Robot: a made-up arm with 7 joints.
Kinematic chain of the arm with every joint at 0, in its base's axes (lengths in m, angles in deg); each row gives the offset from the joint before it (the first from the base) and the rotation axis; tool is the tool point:
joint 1: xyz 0.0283 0.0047 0.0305 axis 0 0.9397 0.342
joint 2: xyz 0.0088 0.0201 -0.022 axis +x
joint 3: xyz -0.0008 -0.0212 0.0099 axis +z
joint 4: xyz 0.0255 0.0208 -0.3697 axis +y
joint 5: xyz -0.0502 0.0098 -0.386 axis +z
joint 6: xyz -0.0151 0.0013 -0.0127 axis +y
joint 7: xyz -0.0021 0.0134 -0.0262 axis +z
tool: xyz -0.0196 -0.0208 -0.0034
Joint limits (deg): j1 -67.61..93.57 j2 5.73..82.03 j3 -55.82..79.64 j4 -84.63..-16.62 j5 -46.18..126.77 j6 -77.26..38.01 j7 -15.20..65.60
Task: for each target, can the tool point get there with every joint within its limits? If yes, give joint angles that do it. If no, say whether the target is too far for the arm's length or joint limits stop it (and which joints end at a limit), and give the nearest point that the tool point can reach.
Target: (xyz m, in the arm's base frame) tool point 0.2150 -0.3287 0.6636
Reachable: no: joint limits stop it (at a limit: joint 1, joint 2, joint 4, joint 5) | nearest point 0.5734 -0.2498 0.2080 | short by 0.585 m
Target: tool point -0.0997 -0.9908 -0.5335
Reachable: no: too far | nearest point -0.2170 -0.3252 -0.4761 | short by 0.678 m
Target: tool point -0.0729 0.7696 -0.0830
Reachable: yes | joints 46.96 74.00 40.10 -46.11 22.02 25.70 -7.56
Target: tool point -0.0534 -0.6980 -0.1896
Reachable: no: joint limits stop it (at a limit: joint 1, joint 2, joint 3, joint 4, joint 7) | nearest point -0.3293 -0.3617 -0.3289 | short by 0.457 m
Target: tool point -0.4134 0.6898 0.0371
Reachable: yes | joints 74.75 67.51 37.98 -25.56 -33.01 -1.48 39.38
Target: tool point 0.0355 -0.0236 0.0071
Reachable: no: joint limits stop it (at a limit: joint 2, joint 3, joint 4, joint 5, joint 6) | nearest point 0.2362 -0.3071 -0.4612 | short by 0.583 m
